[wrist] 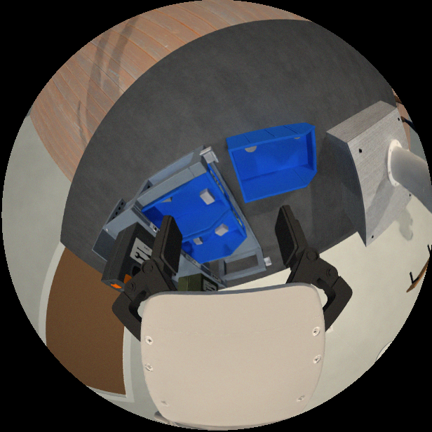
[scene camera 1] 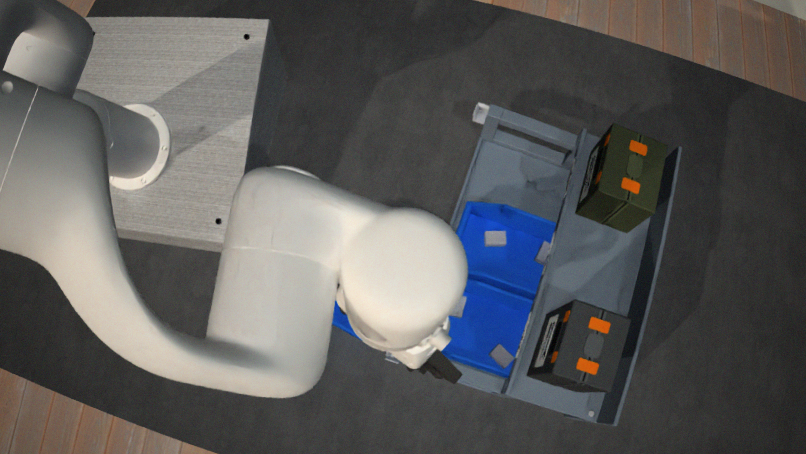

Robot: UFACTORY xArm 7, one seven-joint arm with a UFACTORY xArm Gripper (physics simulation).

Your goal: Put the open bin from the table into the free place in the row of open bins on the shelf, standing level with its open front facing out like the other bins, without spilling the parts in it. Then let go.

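Frame: origin at the arm's base, x ahead, y left, z up, level; metres.
Seen in the pictures: arm's base, origin of the base link: [scene camera 1: 134,147].
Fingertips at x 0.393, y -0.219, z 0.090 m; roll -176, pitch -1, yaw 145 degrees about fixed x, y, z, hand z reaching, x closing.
Note:
Offsets run from my fingertips to a thing's top centre. "pt": to the spot under its first point.
The loose blue open bin [wrist: 276,165] stands upright on the dark mat between the shelf and the robot base, with round grey parts inside; in the scene view a blue edge of the bin {pt dy +0.023, dx -0.062, dz -0.195 m} [scene camera 1: 345,323] shows beside the arm, which hides the rest. Two blue bins {pt dy +0.135, dx +0.163, dz -0.188 m} [scene camera 1: 510,262] {pt dy +0.038, dx +0.141, dz -0.188 m} [scene camera 1: 490,327] [wrist: 187,207] [wrist: 212,245] with grey blocks stand side by side in the shelf {pt dy +0.282, dx +0.173, dz -0.191 m} [scene camera 1: 521,169] [wrist: 175,186]. The free place is at the row's end, beside the end frame. My gripper [scene camera 1: 437,365] [wrist: 227,221] is open and empty, above the shelf side and clear of the loose bin.
A green toolbox {dy +0.225, dx +0.281, dz +0.001 m} [scene camera 1: 623,177] [wrist: 195,283] and a black toolbox {dy +0.001, dx +0.222, dz +0.026 m} [scene camera 1: 583,346] [wrist: 125,255] stand on the shelf's other tier, behind the bin row. The metal robot base block [scene camera 1: 191,67] [wrist: 350,170] is beyond the loose bin. The shelf's end frame {pt dy +0.317, dx +0.169, dz -0.113 m} [scene camera 1: 530,126] borders the free place.

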